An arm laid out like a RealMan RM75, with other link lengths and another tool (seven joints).
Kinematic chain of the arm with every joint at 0, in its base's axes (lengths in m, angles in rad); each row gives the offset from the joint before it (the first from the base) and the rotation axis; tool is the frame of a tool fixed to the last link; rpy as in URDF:
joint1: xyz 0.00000 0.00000 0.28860 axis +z
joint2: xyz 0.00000 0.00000 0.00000 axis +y
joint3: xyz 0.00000 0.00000 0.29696 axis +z
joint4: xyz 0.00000 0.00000 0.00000 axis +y
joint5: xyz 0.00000 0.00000 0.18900 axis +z
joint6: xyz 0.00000 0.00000 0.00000 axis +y
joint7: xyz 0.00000 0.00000 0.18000 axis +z
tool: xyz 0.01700 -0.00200 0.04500 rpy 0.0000 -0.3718 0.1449
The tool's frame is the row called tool.
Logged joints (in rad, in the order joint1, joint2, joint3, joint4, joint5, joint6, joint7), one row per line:
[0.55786 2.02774 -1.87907 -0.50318 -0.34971 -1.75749 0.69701]
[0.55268 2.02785 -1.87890 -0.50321 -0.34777 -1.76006 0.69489]
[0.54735 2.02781 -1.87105 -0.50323 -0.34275 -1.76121 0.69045]
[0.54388 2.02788 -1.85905 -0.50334 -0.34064 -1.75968 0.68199]
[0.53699 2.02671 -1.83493 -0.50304 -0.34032 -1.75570 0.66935]
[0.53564 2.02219 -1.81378 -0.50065 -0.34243 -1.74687 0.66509]
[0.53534 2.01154 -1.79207 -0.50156 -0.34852 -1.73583 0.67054]
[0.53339 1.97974 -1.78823 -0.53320 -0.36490 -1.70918 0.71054]
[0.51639 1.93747 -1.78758 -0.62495 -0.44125 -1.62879 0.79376]
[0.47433 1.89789 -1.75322 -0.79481 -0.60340 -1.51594 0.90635]
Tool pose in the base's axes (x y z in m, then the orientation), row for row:
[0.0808 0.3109 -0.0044 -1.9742 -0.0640 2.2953]
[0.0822 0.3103 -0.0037 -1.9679 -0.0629 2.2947]
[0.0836 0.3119 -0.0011 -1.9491 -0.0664 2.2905]
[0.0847 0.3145 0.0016 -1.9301 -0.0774 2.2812]
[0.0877 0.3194 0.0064 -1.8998 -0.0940 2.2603]
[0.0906 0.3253 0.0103 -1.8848 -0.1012 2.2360]
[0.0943 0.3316 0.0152 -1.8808 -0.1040 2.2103]
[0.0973 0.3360 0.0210 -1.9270 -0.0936 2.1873]
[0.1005 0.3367 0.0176 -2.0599 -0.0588 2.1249]
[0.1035 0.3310 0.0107 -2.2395 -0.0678 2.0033]
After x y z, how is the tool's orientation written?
As a rotation vector, in radians.
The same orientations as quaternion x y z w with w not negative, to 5 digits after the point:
[-0.65089 -0.02110 0.75676 0.05667]
[-0.64971 -0.02077 0.75761 0.05896]
[-0.64647 -0.02202 0.75971 0.06660]
[-0.64382 -0.02582 0.76094 0.07614]
[-0.64027 -0.03168 0.76177 0.09358]
[-0.64039 -0.03438 0.75971 0.10751]
[-0.64308 -0.03556 0.75574 0.11848]
[-0.65653 -0.03189 0.74521 0.11227]
[-0.69304 -0.01978 0.71491 0.09065]
[-0.74340 -0.02251 0.66500 0.06798]

